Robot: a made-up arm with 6 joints.
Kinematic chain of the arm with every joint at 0, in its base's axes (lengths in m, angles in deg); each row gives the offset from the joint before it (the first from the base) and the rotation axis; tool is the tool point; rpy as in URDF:
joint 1: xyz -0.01 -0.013 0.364 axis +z
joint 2: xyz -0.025 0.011 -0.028 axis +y
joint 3: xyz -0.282 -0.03 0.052 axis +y
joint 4: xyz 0.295 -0.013 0.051 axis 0.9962 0 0.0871
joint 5: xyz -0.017 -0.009 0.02 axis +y
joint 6: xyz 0.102 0.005 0.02 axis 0.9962 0 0.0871
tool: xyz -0.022 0.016 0 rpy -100.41 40.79 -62.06
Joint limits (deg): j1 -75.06..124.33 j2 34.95..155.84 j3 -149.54..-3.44 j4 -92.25..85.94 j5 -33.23..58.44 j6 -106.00..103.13
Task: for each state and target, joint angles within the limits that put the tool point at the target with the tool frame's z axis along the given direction. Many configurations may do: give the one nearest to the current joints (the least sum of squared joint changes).
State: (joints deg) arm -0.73 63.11 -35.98 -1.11 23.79 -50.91
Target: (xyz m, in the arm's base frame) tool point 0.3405 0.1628 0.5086 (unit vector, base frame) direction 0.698 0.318 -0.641
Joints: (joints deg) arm 28.92 92.96 -59.12 -14.53 -25.38 -70.73
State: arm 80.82 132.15 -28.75 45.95 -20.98 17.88
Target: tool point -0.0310 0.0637 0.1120 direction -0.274 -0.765 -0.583
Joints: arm 124.33 148.21 -19.84 18.19 17.52 16.26
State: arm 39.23 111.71 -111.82 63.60 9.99 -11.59
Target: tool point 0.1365 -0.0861 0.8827 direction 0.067 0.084 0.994
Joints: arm 3.75 66.80 -96.01 43.45 -33.23 28.72
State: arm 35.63 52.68 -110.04 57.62 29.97 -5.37
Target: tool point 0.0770 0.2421 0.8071 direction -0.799 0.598 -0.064
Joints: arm 70.54 80.98 -106.94 49.03 50.04 -18.91
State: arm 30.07 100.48 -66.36 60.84 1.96 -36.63
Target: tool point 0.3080 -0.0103 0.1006 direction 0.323 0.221 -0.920
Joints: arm 17.36 146.12 -53.39 74.77 -29.96 -33.64
